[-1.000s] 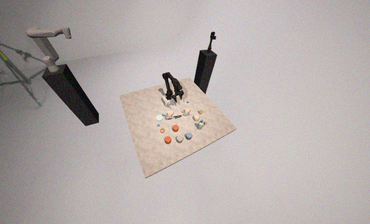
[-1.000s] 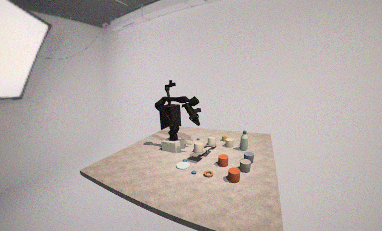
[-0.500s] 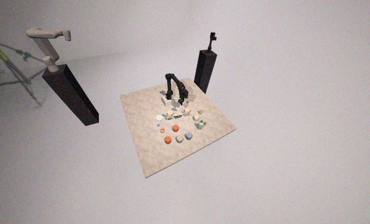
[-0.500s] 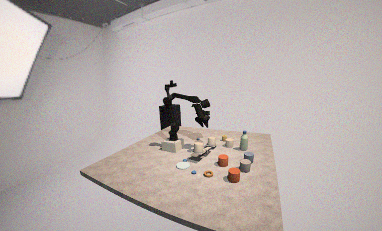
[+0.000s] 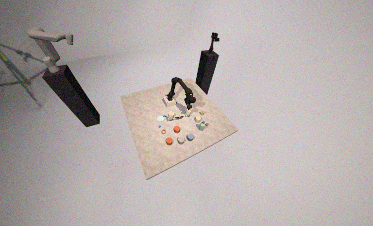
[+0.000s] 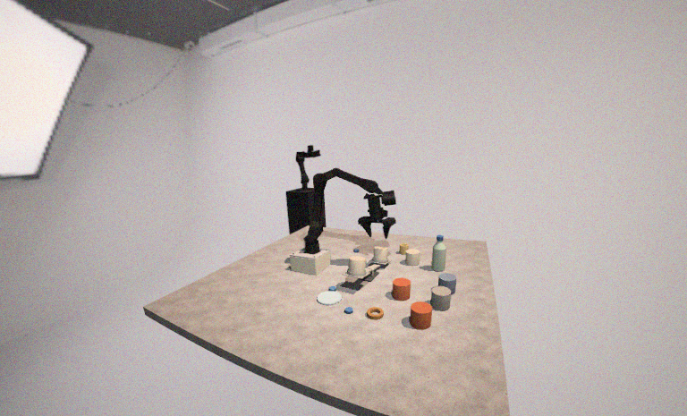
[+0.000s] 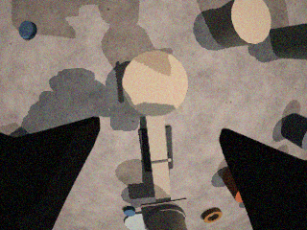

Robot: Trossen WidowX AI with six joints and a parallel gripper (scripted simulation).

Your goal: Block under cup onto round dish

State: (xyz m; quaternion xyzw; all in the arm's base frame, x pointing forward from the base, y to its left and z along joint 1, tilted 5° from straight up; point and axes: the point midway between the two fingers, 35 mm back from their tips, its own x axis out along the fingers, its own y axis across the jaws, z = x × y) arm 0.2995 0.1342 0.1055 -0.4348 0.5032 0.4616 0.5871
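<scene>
The shiny block lies 20 mm to the left of my gripper tip and 110 mm below it. From my gripper tip the other things lie so: balance 10 mm ahead, 120 mm to the right, 130 mm below; then balance beam 120 mm to the right, 110 mm below; then yellow piece 60 mm ahead, 220 mm to the left, 130 mm below.
</scene>
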